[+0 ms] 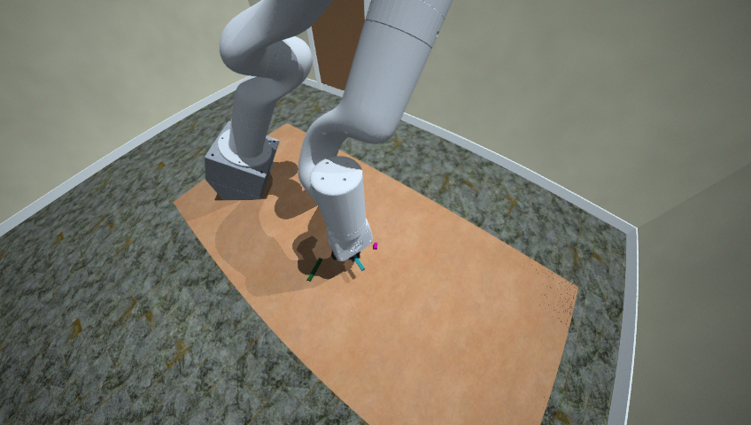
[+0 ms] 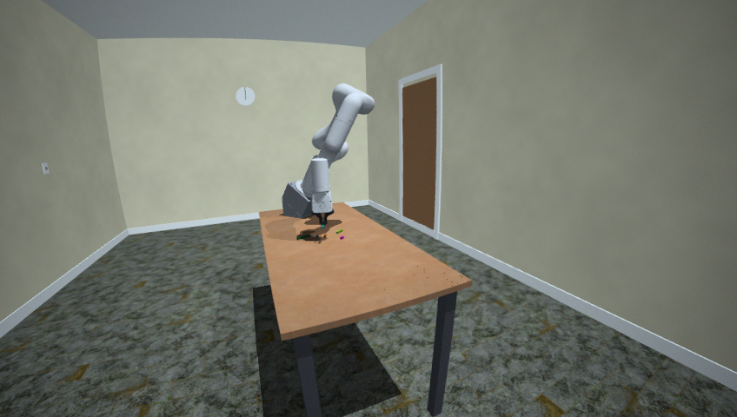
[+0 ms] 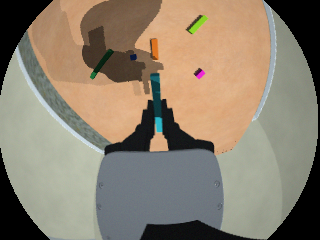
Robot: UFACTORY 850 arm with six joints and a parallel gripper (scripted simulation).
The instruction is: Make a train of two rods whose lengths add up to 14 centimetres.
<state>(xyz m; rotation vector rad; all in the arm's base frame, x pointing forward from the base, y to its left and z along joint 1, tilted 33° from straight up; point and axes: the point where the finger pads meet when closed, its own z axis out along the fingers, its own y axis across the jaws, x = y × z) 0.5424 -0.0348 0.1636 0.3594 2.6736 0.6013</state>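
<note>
Now: the orange rod 7 cm behind my hand, 1 cm to the left of it and 10 cm below it. Round my hand: small blue rod (7 cm behind, 3 cm to the right, 10 cm below); then turquoise rod (2 cm below); then magenta rod (1 cm behind, 9 cm to the left, 10 cm below).
</note>
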